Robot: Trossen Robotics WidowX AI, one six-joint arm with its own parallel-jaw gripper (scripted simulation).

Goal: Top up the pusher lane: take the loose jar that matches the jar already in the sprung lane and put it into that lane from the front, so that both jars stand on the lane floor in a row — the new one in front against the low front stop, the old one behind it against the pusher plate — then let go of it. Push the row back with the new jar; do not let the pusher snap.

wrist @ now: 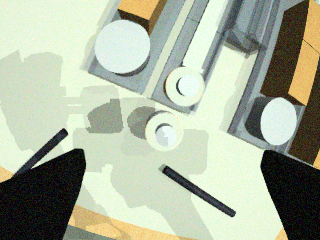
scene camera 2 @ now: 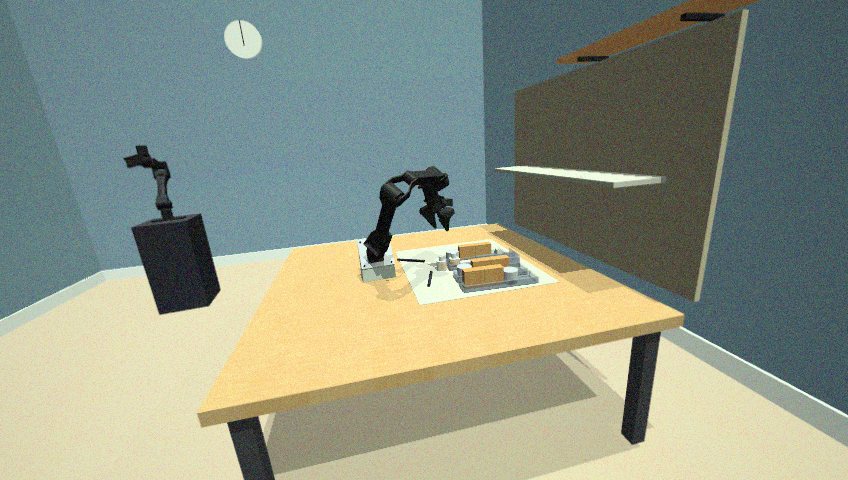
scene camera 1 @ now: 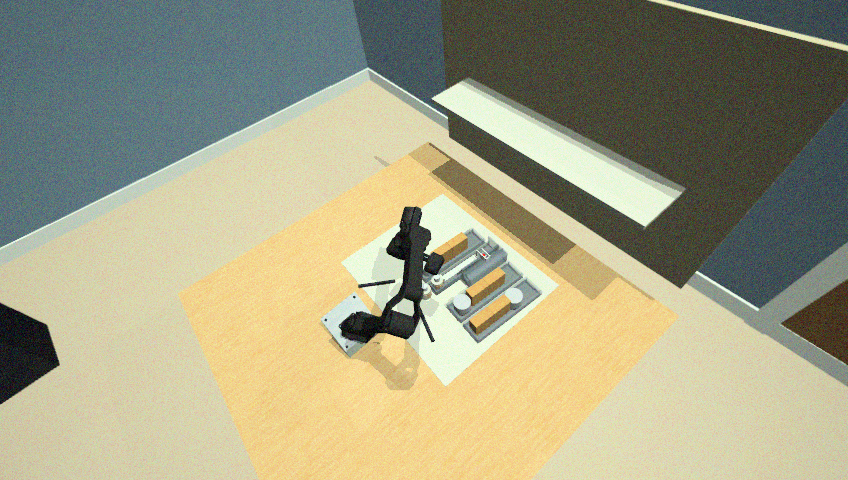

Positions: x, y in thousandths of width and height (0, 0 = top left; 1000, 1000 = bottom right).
My gripper (scene camera 2: 521, 478) is open, with nothing in its grasp.
My gripper also shows in the wrist view (wrist: 555, 669).
